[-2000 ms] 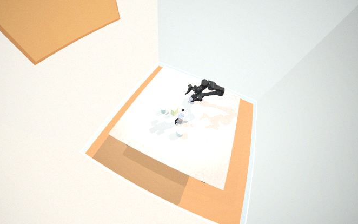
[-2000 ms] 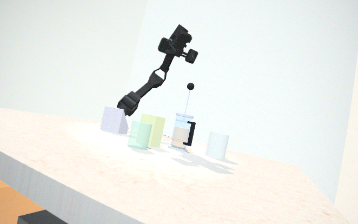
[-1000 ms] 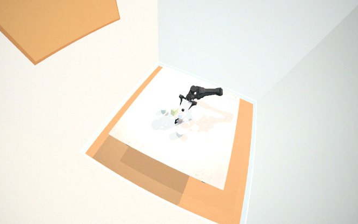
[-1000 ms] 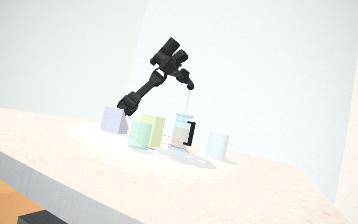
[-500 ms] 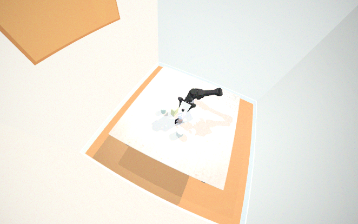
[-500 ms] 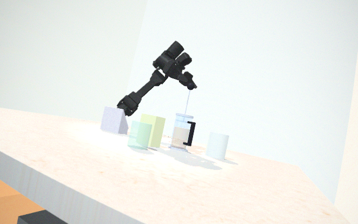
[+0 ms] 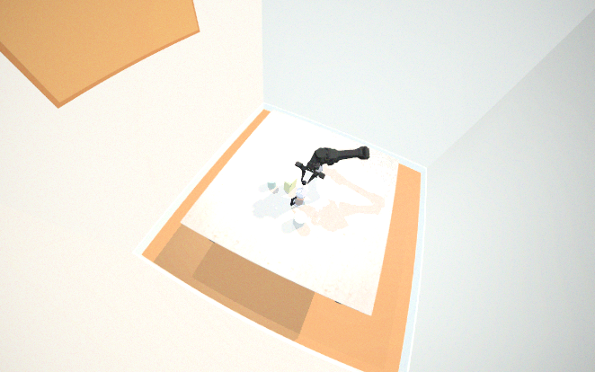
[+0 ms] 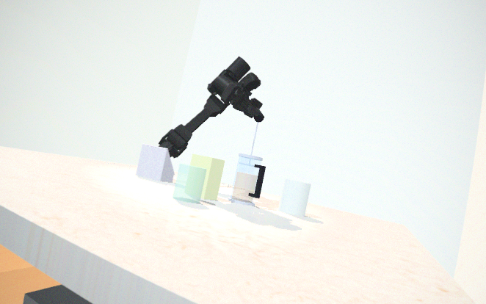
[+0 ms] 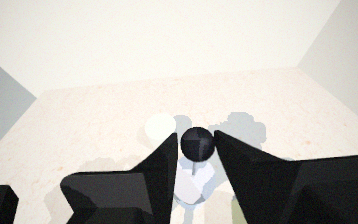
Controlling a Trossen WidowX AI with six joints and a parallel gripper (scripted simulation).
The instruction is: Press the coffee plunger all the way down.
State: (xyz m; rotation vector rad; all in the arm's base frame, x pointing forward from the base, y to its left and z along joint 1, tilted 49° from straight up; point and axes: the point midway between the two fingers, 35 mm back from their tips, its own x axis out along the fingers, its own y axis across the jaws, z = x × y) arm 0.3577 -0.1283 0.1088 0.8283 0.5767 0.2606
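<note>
The glass coffee press is 13 cm below my gripper tip, 1 cm to the right of it and 1 cm ahead of it.
</note>
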